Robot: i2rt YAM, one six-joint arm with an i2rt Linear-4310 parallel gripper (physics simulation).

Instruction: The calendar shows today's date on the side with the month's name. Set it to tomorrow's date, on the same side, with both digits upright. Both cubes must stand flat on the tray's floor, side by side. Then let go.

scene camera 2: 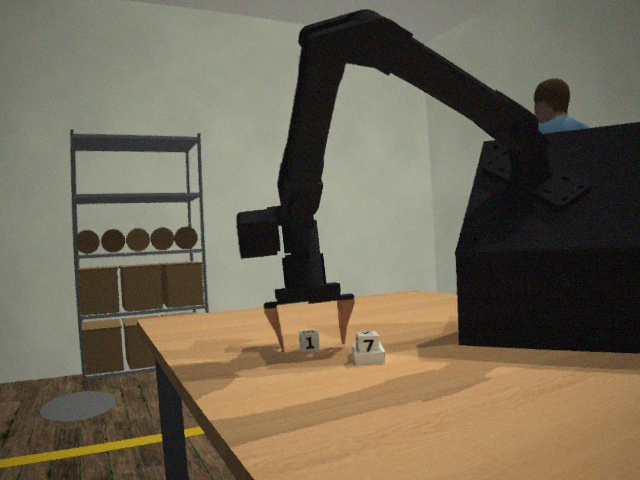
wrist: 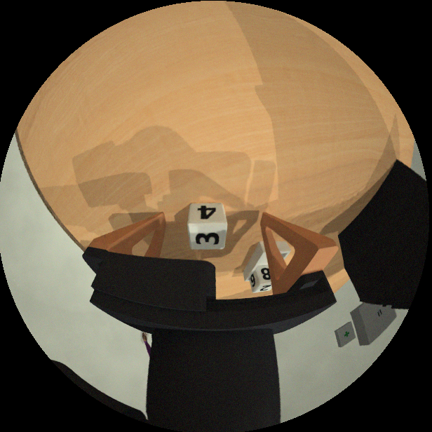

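Note:
A white cube lies on the table outside the tray. It shows a 1 in the scene view, and a 4 and a 3 in the wrist view. A second white cube sits in the small white tray. It shows a 7 in the scene view, and 8, 2 and another digit in the wrist view, partly hidden by a finger. My gripper is open, its fingertips low on either side of the loose cube with gaps between. The month's name does not show.
The wooden table bears both cubes and the tray, which stands just beside the right finger in the scene view. The black robot base block stands at the right. A shelf rack stands behind the table at the left.

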